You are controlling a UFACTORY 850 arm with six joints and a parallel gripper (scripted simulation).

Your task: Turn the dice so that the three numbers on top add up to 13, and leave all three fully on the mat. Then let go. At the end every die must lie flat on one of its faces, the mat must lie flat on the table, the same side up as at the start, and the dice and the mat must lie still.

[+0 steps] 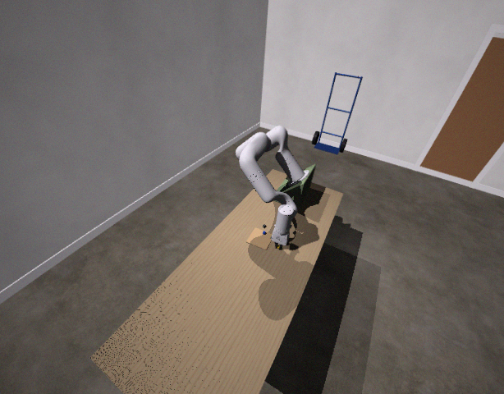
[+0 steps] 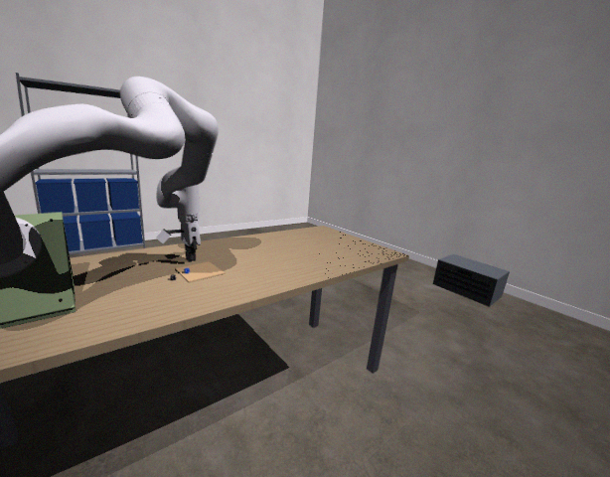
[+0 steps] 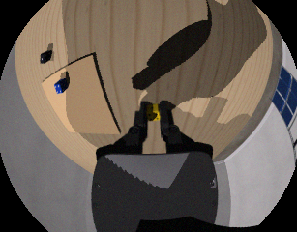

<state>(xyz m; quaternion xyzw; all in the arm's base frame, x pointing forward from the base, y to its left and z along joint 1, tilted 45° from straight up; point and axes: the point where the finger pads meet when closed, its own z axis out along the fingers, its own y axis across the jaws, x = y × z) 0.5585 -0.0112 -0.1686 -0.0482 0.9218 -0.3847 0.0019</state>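
Now: hand 10 mm above the yellow die. Round my hand: black die (110 mm behind, 160 mm to the right, 10 mm below); blue die (50 mm behind, 130 mm to the right, 10 mm below); tan mat (130 mm to the right, 20 mm below).
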